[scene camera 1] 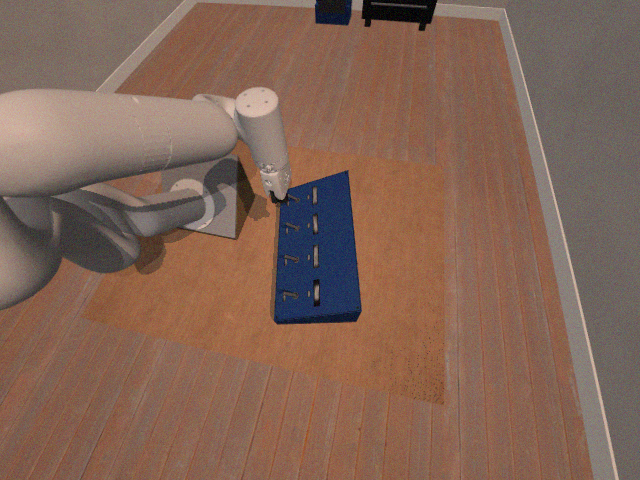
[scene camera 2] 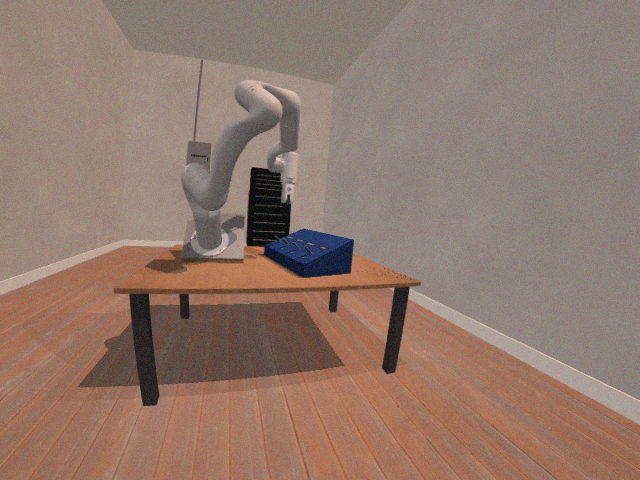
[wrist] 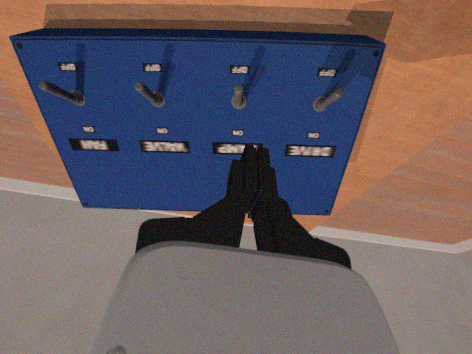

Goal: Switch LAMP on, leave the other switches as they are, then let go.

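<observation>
The blue switch panel (scene camera 1: 334, 232) (scene camera 2: 330, 240) (wrist: 185, 190) has four toggle levers. In the wrist view its lettering is upside down. The LAMP lever (scene camera 1: 292, 226) (wrist: 239, 96) stands between the VALVE lever (scene camera 1: 292, 258) (wrist: 149, 94) and the DRIVE lever (scene camera 1: 293, 197) (wrist: 329, 99). The FAN lever (scene camera 1: 290, 294) (wrist: 61, 92) is at the other end. All of them lean alike, toward the OFF labels. My gripper (scene camera 1: 278, 199) (scene camera 2: 288, 202) (wrist: 250, 160) is shut and empty. It hangs above the panel, clear of the levers, and partly covers the LAMP nameplate in the wrist view.
The panel stands on the wooden table (scene camera 1: 403, 248) (scene camera 2: 232, 281), beside the grey base plate (scene camera 1: 227, 219) (scene camera 2: 237, 253) of the arm. A black slatted cabinet (scene camera 2: 263, 206) stands behind the table. The levers stick up from the sloped panel face.
</observation>
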